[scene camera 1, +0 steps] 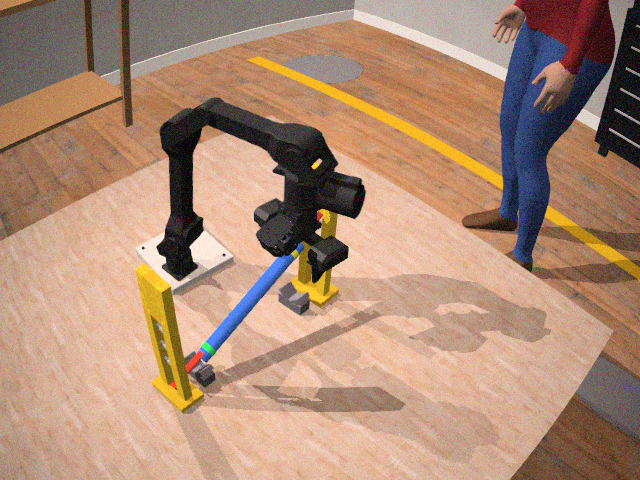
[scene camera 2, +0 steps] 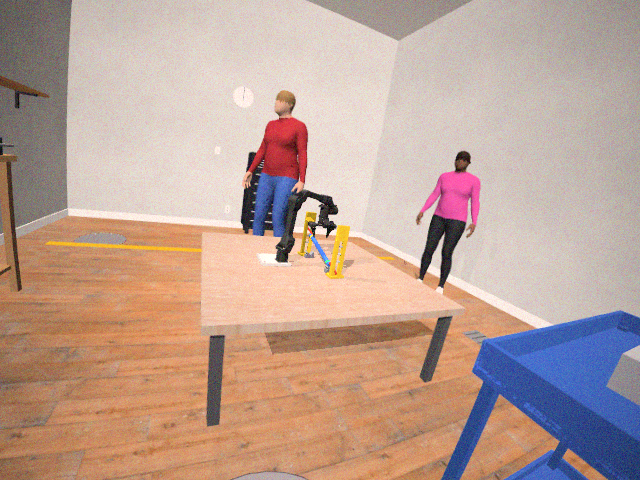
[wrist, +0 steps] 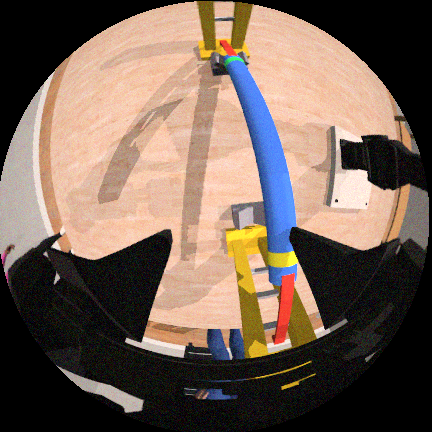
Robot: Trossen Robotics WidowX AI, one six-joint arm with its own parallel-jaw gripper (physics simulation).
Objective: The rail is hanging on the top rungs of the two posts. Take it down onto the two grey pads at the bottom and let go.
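Places are measured from the arm's base along level axes (x back, y right, z up), in millimetres.
Where they show: gripper, fingertip midpoint: (scene camera 1: 297,269) (scene camera 2: 320,237) (wrist: 233,234); arm's base, link origin: (scene camera 1: 179,267) (scene camera 2: 281,260) (wrist: 348,154).
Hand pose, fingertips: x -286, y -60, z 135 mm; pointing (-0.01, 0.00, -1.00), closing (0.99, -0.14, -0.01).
Each offset is from my fingertips to the top centre of the thing. Level surfaces: height alone.
The blue rail (scene camera 1: 248,304) (scene camera 2: 319,249) (wrist: 272,160) slants between two yellow posts. Its green-banded end is low, at the near grey pad @[dz -109, dx +46, dy +233 mm] (scene camera 1: 205,375) (scene camera 2: 326,268) by the near post @[dz +148, dx +47, dy +295 mm] (scene camera 1: 155,299) (scene camera 2: 342,232) (wrist: 206,25); contact with the pad is unclear. Its yellow-banded end is high at the far post @[dz +148, dx +36, dy -104 mm] (scene camera 1: 326,279) (scene camera 2: 310,217) (wrist: 245,300), above the far grey pad @[dz -109, dx +38, dy -42 mm] (scene camera 1: 294,299) (wrist: 247,216). The red tip there reaches the upper rungs; the exact rung is unclear. My gripper (scene camera 1: 298,258) (wrist: 233,234) is open and empty near this high end, with the rail close to the right finger in the wrist view.
The arm's white base plate (scene camera 1: 214,248) (scene camera 2: 266,259) (wrist: 350,195) lies beside the posts on the wooden table @[dz -152 mm] (scene camera 1: 439,361) (scene camera 2: 310,299). A person in red (scene camera 2: 285,149) and a person in pink (scene camera 2: 457,196) stand beyond the table. A blue cart (scene camera 2: 547,382) stands at the right.
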